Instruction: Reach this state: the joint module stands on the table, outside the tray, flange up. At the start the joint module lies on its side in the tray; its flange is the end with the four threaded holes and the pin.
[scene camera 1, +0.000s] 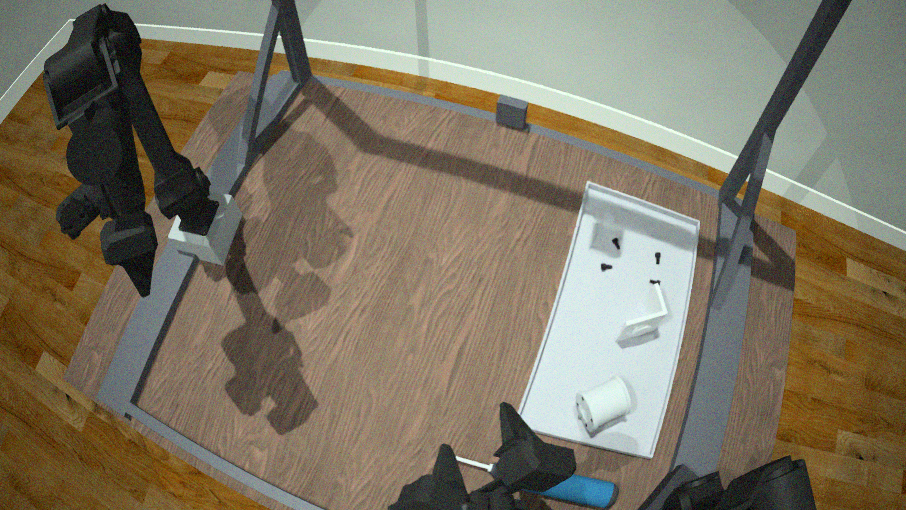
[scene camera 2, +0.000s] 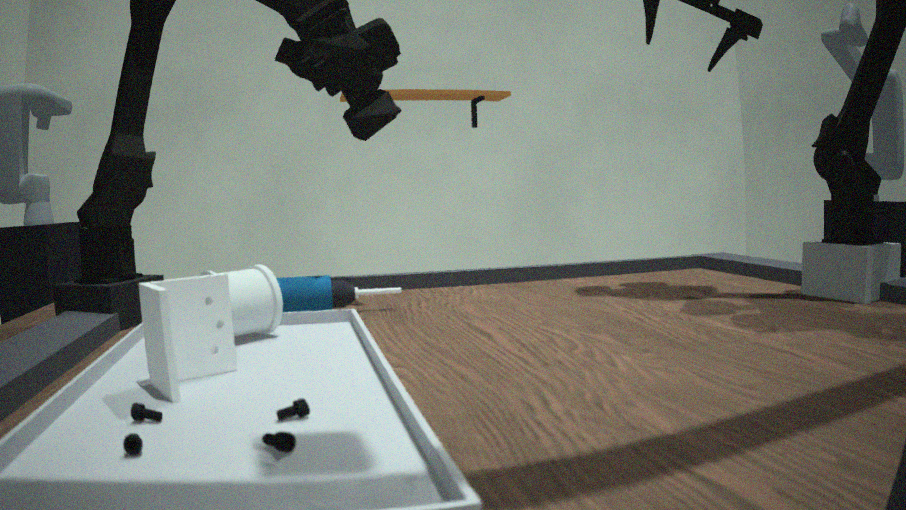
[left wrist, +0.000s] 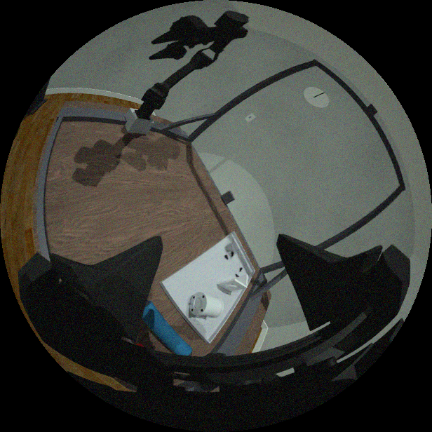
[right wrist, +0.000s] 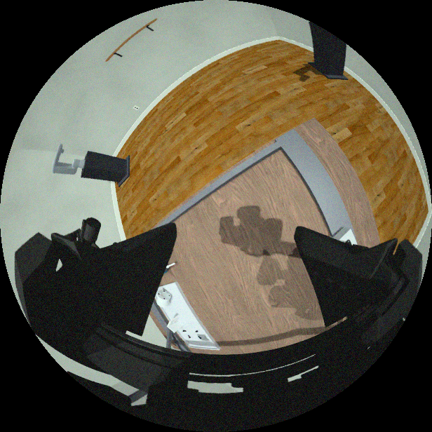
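Seen in the pictures: left gripper, between the fingertips: (scene camera 1: 473, 425) (scene camera 2: 382, 81); right gripper, between the fingertips: (scene camera 1: 141, 275) (scene camera 2: 678, 57); left arm's base, origin of its link: (scene camera 1: 684, 508) (scene camera 2: 108, 279); right arm's base, origin of its link: (scene camera 1: 198, 216) (scene camera 2: 852, 242).
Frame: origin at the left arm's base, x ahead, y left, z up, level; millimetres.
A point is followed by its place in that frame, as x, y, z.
Note:
The white joint module (scene camera 1: 605, 402) @(212, -38, 15) (scene camera 2: 254, 300) @(238, -55, -8) (left wrist: 211, 306) (right wrist: 164, 295) lies on its side in the white tray (scene camera 1: 564, 354) @(309, -72, -45) (scene camera 2: 323, 373) @(332, -130, -45) (left wrist: 181, 287), near the tray's lower end in scene camera 1. Its holed flange end faces lower left there; the pin cannot be made out. My left gripper (scene camera 1: 475, 425) @(301, 131, 203) (left wrist: 221, 241) is open and empty, raised near that end of the tray, apart from the module. My right gripper (scene camera 1: 107, 264) (scene camera 2: 679, 57) @(660, 301, 261) (right wrist: 239, 231) is open and empty, high at the opposite side of the table, far from the module.
A white angled bracket (scene camera 1: 637, 326) @(249, -158, 8) (scene camera 2: 199, 329) @(252, -165, -10) stands in the tray beyond the module. Several black screws (scene camera 1: 606, 267) @(351, -222, -39) (scene camera 2: 278, 441) @(368, -274, -37) lie at the tray's far end in scene camera 1. A blue-handled screwdriver (scene camera 1: 583, 490) @(144, 71, -7) (scene camera 2: 307, 293) @(226, 85, -23) (left wrist: 167, 332) lies outside the tray, partly beneath the left gripper.

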